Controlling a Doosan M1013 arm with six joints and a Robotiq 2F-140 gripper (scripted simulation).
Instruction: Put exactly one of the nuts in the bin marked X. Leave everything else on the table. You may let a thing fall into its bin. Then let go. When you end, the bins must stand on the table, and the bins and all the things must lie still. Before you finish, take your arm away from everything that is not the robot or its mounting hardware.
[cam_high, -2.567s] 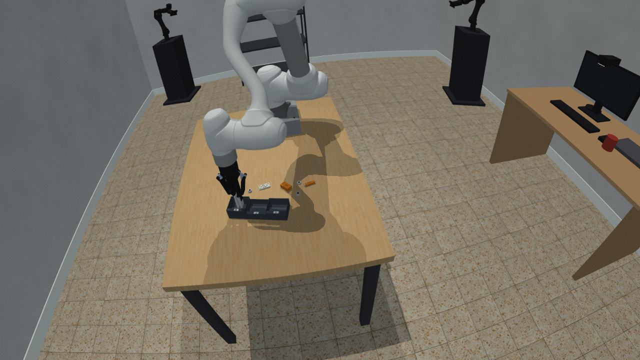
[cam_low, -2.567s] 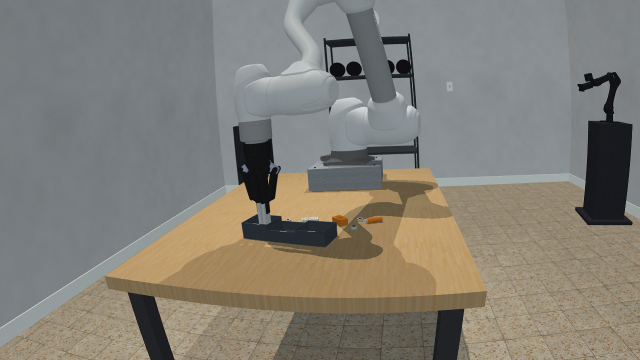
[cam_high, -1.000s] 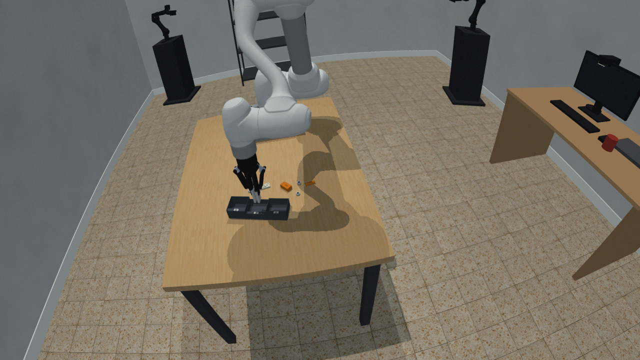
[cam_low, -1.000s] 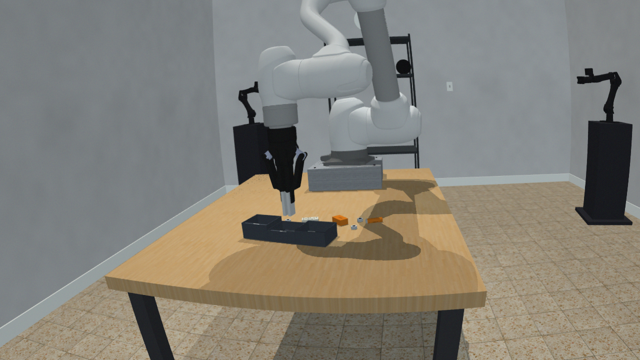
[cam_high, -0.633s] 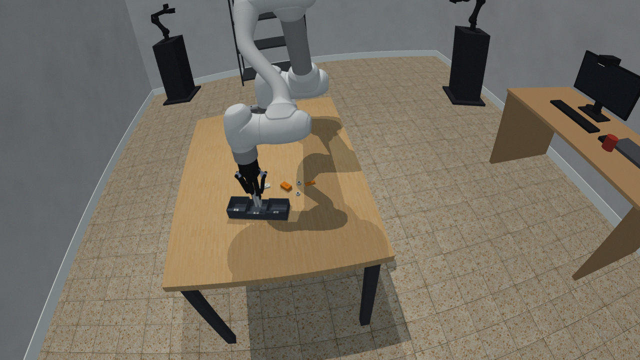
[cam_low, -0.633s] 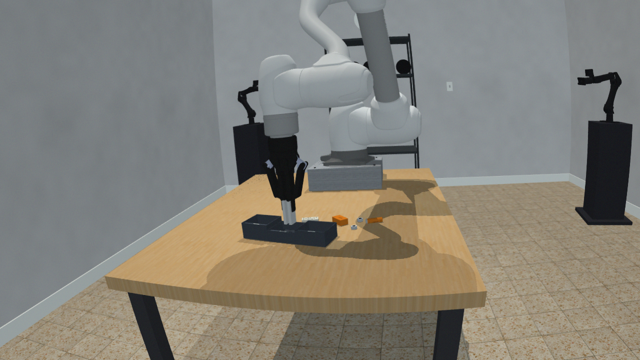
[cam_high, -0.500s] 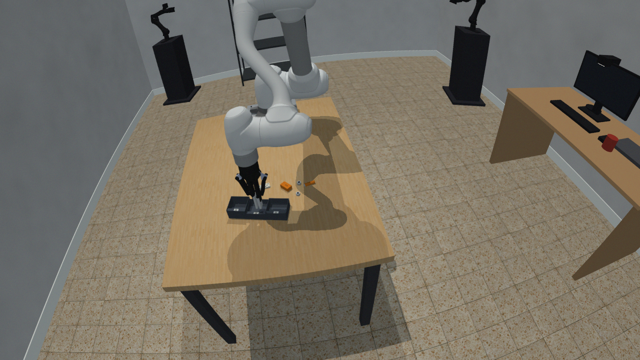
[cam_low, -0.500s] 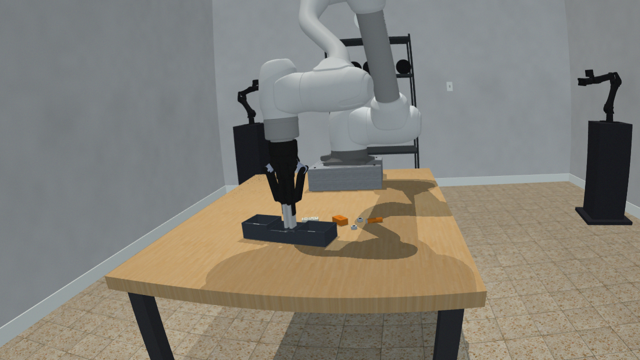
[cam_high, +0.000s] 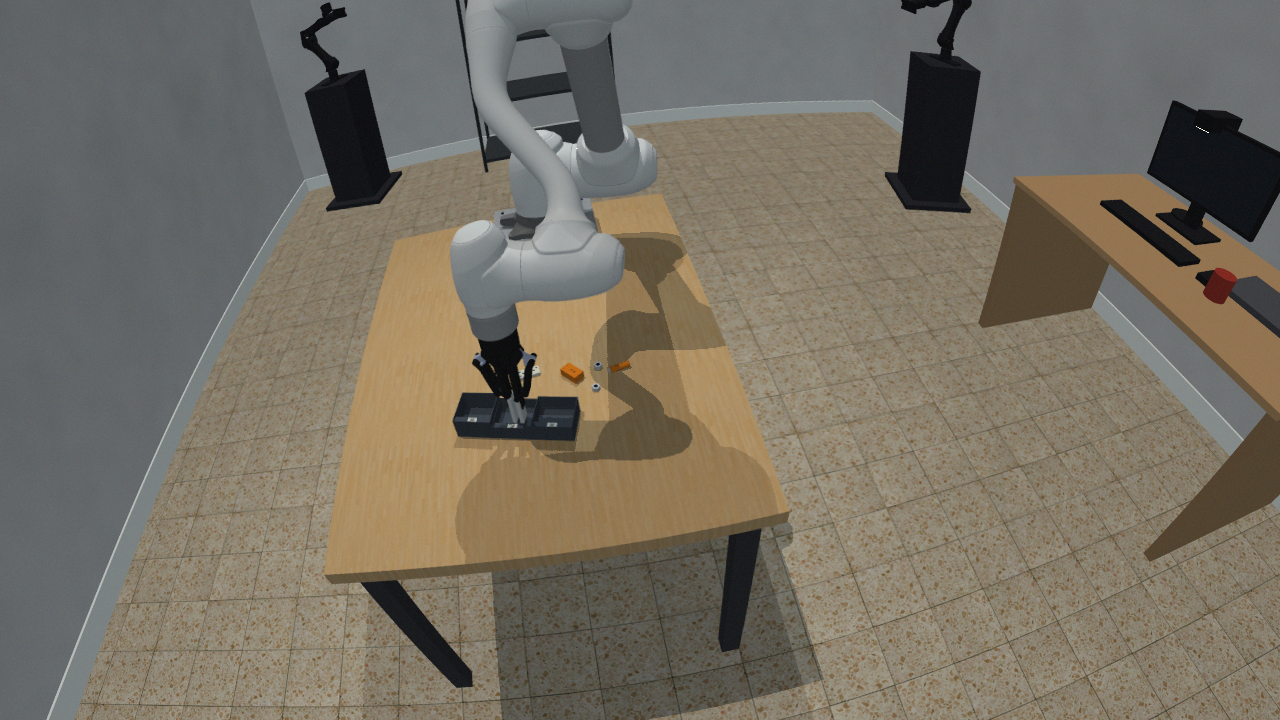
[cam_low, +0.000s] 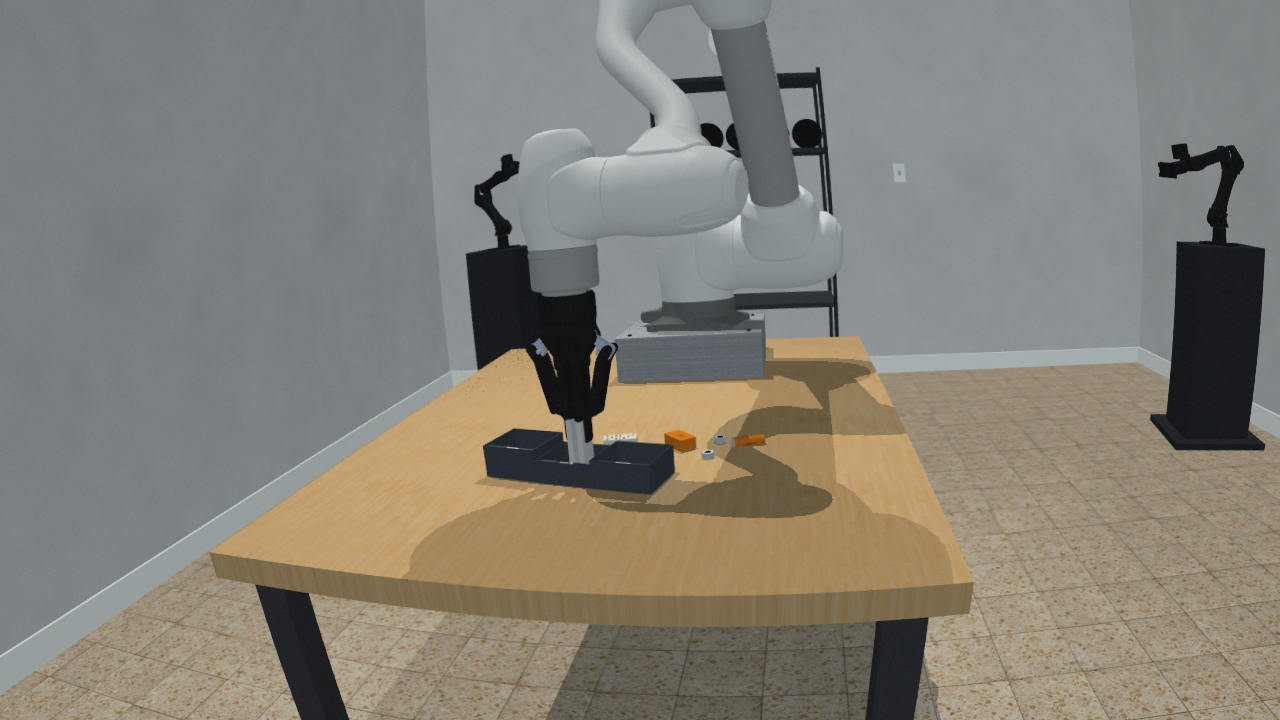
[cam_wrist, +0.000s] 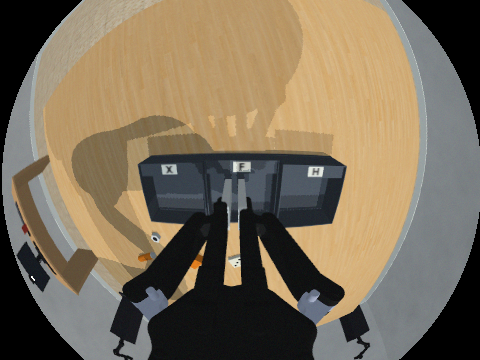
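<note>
Right now my hand is 30 mm above the dark bin row and 10 mm to the left of it. Also, from my hand: orange bolt-like piece: 190 mm to the left, 160 mm behind, 40 mm below; white domino: 150 mm behind, 40 mm below, 10 mm to the right; orange block: 150 mm behind, 80 mm to the left, 40 mm below.
</note>
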